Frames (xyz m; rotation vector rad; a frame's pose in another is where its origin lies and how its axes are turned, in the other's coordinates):
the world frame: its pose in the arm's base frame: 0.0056 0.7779 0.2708 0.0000 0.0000 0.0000
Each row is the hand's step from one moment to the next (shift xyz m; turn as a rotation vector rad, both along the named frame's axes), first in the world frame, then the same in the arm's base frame.
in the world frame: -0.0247 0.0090 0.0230 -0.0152 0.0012 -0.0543
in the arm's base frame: -0.0247 0.0090 0.0230 -0.0152 0.0012 -0.0543
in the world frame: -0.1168 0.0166 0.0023 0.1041 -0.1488 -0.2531
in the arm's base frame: -0.1168 0.0166 0.0023 0.1041 -0.1488 -0.2531
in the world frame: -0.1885 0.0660 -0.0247 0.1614 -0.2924 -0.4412
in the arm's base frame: -0.1885 0.0660 -0.0247 0.1614 -0.2924 -0.4412
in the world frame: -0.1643 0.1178 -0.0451 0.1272 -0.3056 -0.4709
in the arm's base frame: -0.1643 0.1178 -0.0451 0.1272 -0.3056 -0.4709
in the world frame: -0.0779 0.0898 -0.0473 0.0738 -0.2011 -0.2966
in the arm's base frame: -0.0779 0.0898 -0.0473 0.0738 -0.2011 -0.2966
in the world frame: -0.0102 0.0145 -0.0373 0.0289 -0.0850 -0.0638
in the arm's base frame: -0.0102 0.0145 -0.0373 0.0289 -0.0850 -0.0638
